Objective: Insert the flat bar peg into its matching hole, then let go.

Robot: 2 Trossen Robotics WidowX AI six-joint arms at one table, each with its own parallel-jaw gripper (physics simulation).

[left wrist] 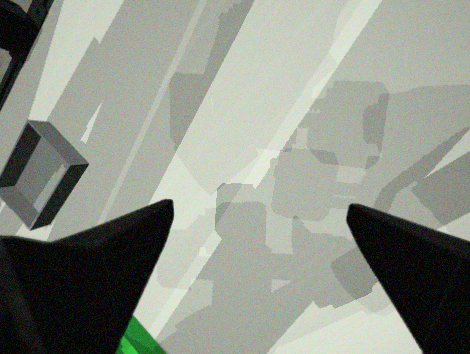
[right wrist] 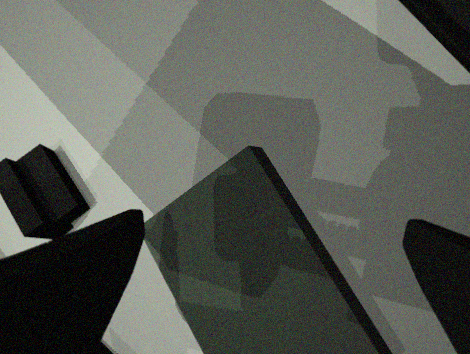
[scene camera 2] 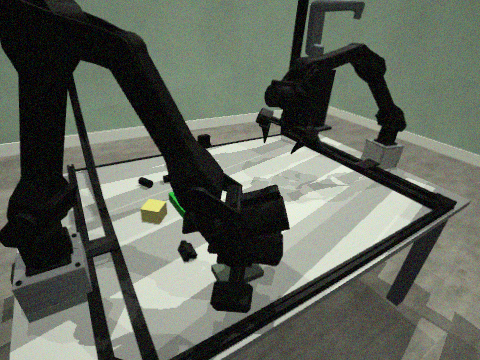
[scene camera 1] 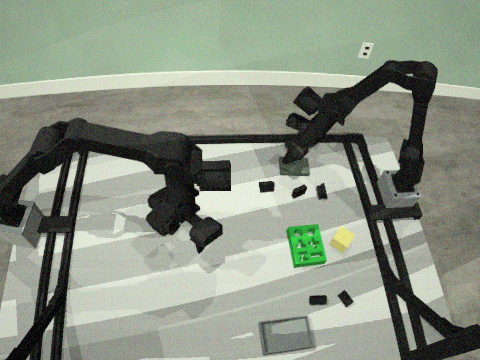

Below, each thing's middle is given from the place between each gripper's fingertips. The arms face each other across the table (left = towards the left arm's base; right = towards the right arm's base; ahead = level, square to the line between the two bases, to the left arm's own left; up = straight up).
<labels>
I see the green hole board [scene camera 1: 307, 250] 290 mm behind my right hand, 20 mm to the left of it and 10 mm below it. From my right hand the other things lie so: grey tray [scene camera 1: 296, 330] (520 mm behind, 120 mm to the left, 10 mm below).
Now: the grey tray 23 cm behind my left hand, 21 cm to the right of it and 10 cm below it. From my left hand the other things lie so: green hole board: 31 cm to the right, 10 cm below.
</labels>
